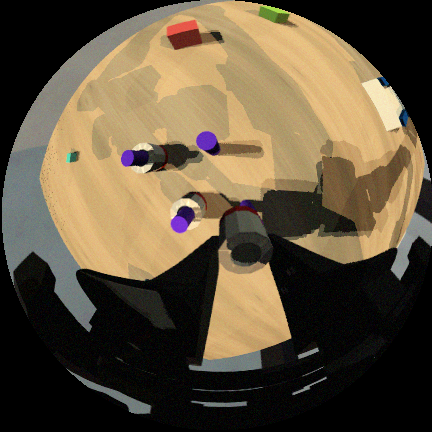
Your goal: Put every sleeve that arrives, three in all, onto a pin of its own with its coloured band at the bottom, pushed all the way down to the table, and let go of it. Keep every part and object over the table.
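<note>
My gripper (242, 241) is shut on a grey sleeve (242, 227), held near upright with its dark red band at the far, lower end. A purple pin (246, 204) shows in part just beyond that band; the sleeve hides the rest, and I cannot tell whether the pin's tip is inside the sleeve. No purple shows in the sleeve's dark upper opening. A second sleeve (196, 204) stands around a purple pin (180, 223), band at the bottom. A third sleeve (152, 157) stands around another purple pin (128, 158), band at the bottom. A bare purple pin (206, 141) stands to the right of the third sleeve.
On the wooden table (280, 160), a red block (184, 35) and a green block (273, 14) lie at the far side. A small teal cube (72, 157) is near the left edge. A cream plate (382, 105) with blue pieces (404, 118) is at the right.
</note>
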